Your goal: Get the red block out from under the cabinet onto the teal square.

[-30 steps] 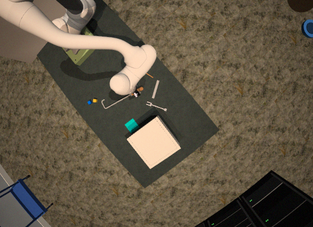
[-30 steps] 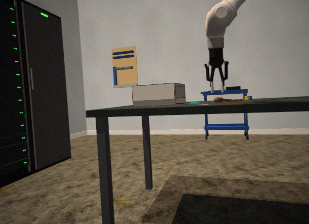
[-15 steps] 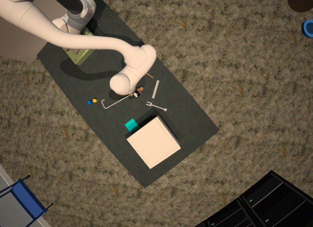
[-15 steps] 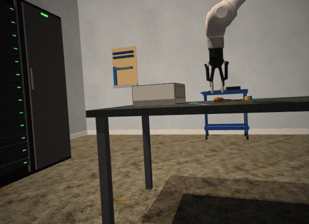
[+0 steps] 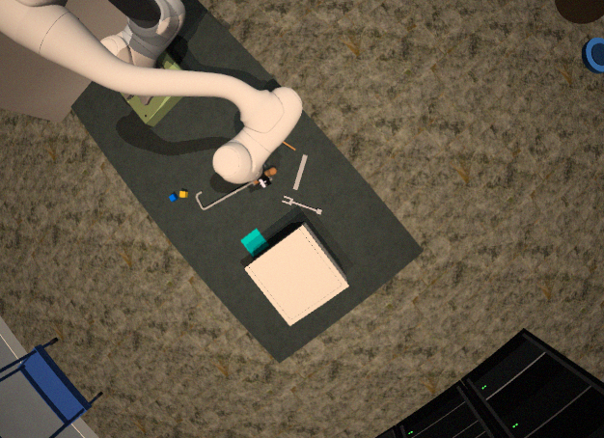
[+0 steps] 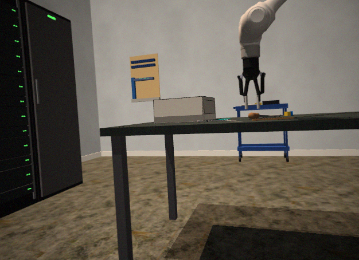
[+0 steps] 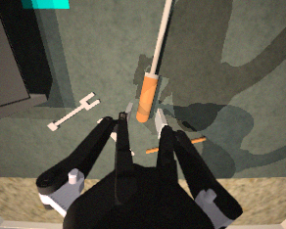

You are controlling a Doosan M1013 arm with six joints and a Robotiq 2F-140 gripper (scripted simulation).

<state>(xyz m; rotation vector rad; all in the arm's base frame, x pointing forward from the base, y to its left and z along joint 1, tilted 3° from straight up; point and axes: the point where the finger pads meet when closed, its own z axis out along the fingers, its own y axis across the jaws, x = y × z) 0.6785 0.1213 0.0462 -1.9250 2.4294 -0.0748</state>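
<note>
Now: the flat grey bar 110 mm to the left of my hand, 80 mm below it and 80 mm ahead of it. Round my hand: fork-ended tool: 190 mm ahead, 80 mm below, 20 mm to the left; then thin orange stick: 130 mm to the left, 90 mm behind, 80 mm below; then long hook tool: 140 mm to the right, 70 mm below, 70 mm behind.
</note>
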